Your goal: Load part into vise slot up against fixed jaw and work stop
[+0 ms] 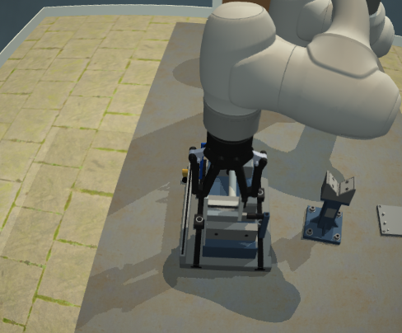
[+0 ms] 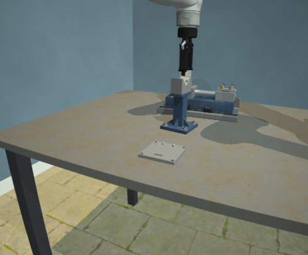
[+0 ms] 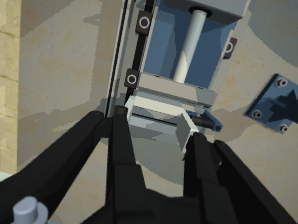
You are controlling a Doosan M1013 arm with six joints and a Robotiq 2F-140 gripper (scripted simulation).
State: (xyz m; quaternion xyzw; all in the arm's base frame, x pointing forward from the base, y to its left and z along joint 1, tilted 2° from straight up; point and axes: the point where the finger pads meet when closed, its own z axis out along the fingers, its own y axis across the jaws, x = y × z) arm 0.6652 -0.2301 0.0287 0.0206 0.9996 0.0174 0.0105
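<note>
My gripper is now 20 mm above the part. Round my hand: work stop (70 mm to the left, 30 mm below); then moving jaw (40 mm below, 30 mm behind, 20 mm to the left); then fixed jaw (40 mm below, 30 mm ahead, 20 mm to the left).
</note>
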